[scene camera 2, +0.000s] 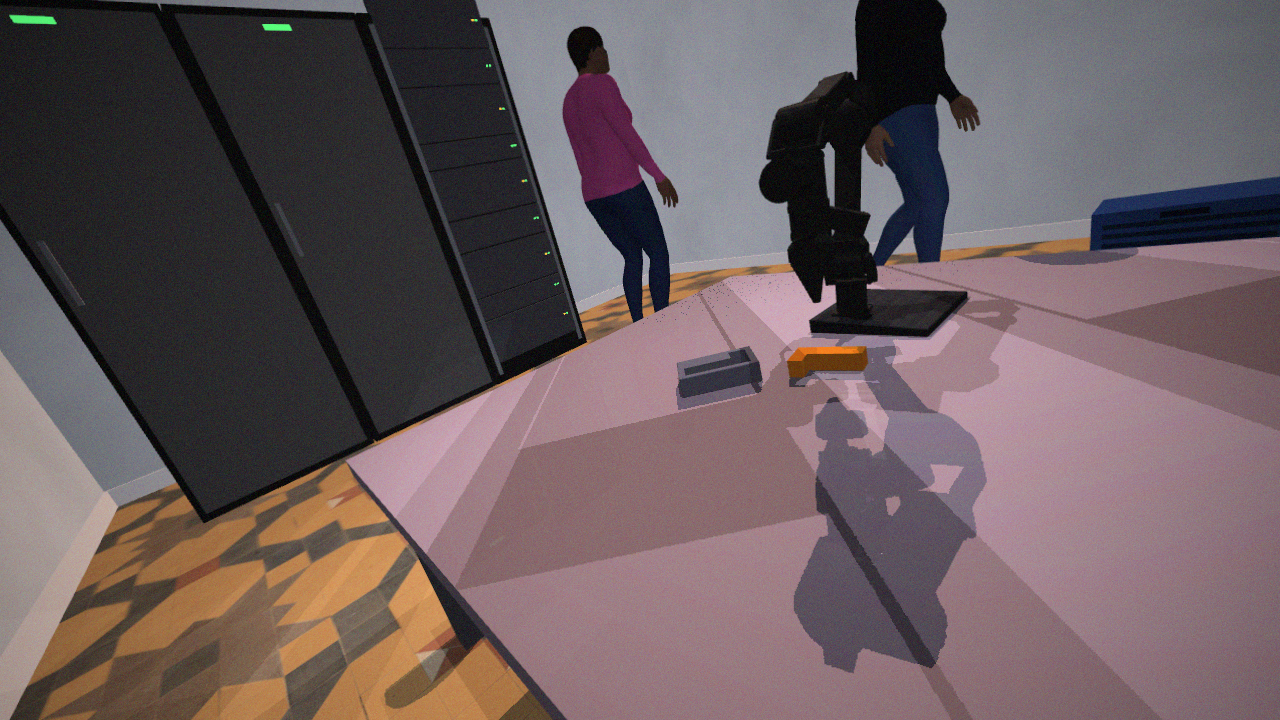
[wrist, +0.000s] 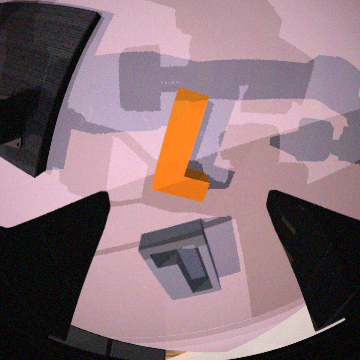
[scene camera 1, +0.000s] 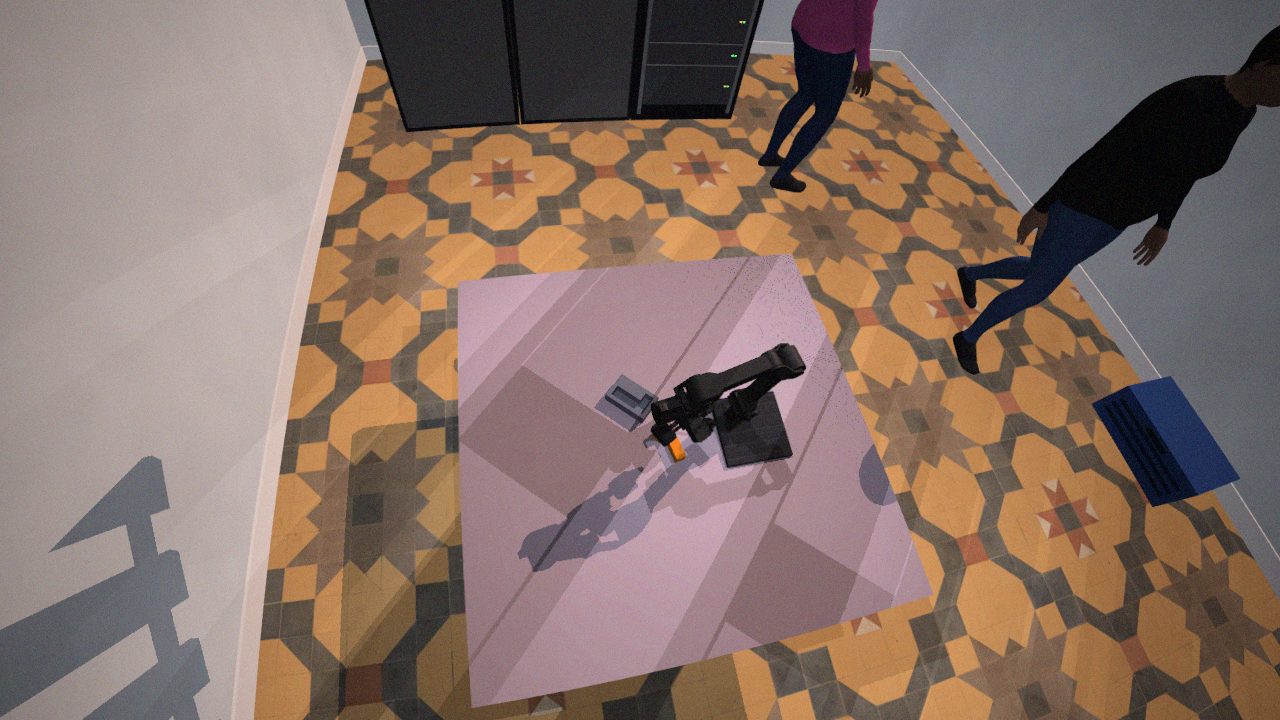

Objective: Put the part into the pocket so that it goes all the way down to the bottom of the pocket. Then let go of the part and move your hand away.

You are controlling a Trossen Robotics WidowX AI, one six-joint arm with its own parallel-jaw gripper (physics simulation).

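Places are measured from the arm's base along level axes (x ahead, y left, z up), in centimetres.
Where they show: gripper, fingertip midpoint: [scene camera 2: 817, 295] [wrist: 189, 198] [scene camera 1: 677, 428]; arm's base, link origin: [scene camera 2: 851, 310] [wrist: 7, 119] [scene camera 1: 736, 413].
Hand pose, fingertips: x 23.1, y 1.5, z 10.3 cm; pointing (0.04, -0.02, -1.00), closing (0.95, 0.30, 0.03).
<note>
Each offset is from my fingertips to the top centre of the thing. Level surfaces: height alone.
The orange L-shaped part {dx +1.0, dy +0.5, dz -9.7 cm} [scene camera 1: 677, 449] [scene camera 2: 832, 360] [wrist: 180, 140] lies flat on the pink table top, its short arm at the end nearer the block. The grey block with the L-shaped pocket {dx +6.0, dy -17.4, dz -9.1 cm} [scene camera 1: 619, 407] [scene camera 2: 720, 383] [wrist: 167, 280] stands beside it, apart from it; the pocket is empty. My gripper [scene camera 1: 664, 436] [scene camera 2: 812, 288] [wrist: 189, 198] is open and empty, raised above the table. In the wrist view the part's short arm shows between the fingertips and its long arm beyond them. In scene camera 1 the gripper hides one end of the part.
The arm's black base plate [scene camera 1: 756, 447] [scene camera 2: 895, 315] [wrist: 65, 60] stands on the table top {dz -12.7 cm} [scene camera 1: 554, 626] [scene camera 2: 626, 537] near the part. Dark cabinets [scene camera 1: 456, 62] [scene camera 2: 134, 223], two standing people and a blue box [scene camera 1: 1172, 438] [scene camera 2: 1190, 214] are beyond the table. Shadows of the arm cross the table.
</note>
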